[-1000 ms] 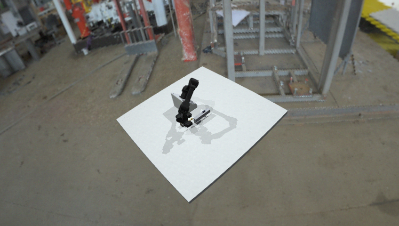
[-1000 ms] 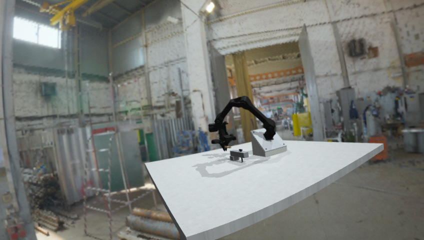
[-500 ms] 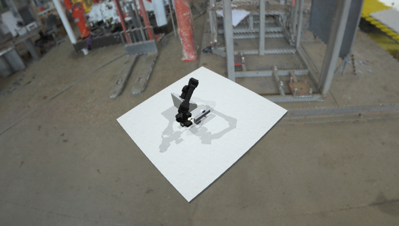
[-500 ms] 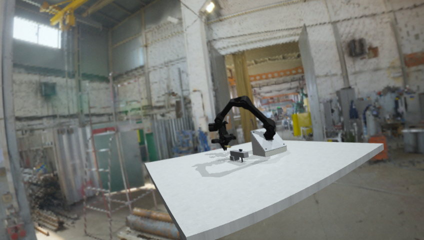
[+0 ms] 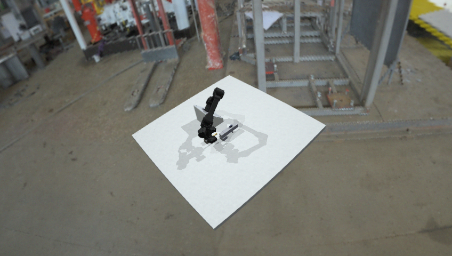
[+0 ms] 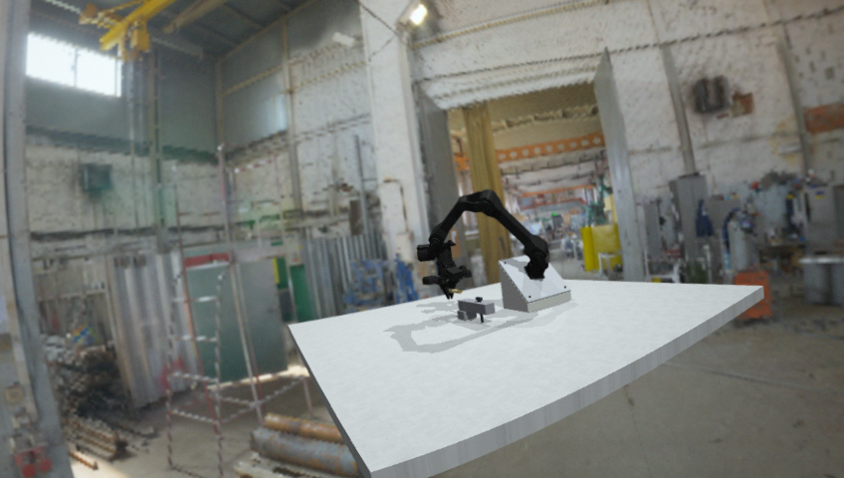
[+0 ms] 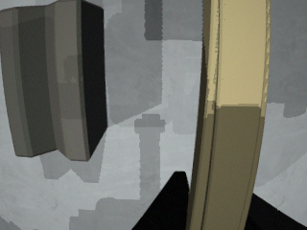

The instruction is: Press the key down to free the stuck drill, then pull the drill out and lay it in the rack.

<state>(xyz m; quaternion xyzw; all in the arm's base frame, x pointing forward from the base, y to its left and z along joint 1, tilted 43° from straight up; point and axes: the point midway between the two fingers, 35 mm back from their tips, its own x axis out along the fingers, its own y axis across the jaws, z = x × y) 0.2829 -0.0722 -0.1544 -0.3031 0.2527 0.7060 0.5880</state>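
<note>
The drill is 1 cm behind my gripper tip, 4 cm to the left of it and 3 cm above it. The rest, counted from my gripper tip: dark key 2 cm behind, 23 cm to the left; grey block 2 cm behind, 20 cm to the left, 1 cm below; dark rack 7 cm behind, 2 cm to the left, 4 cm below.
</note>
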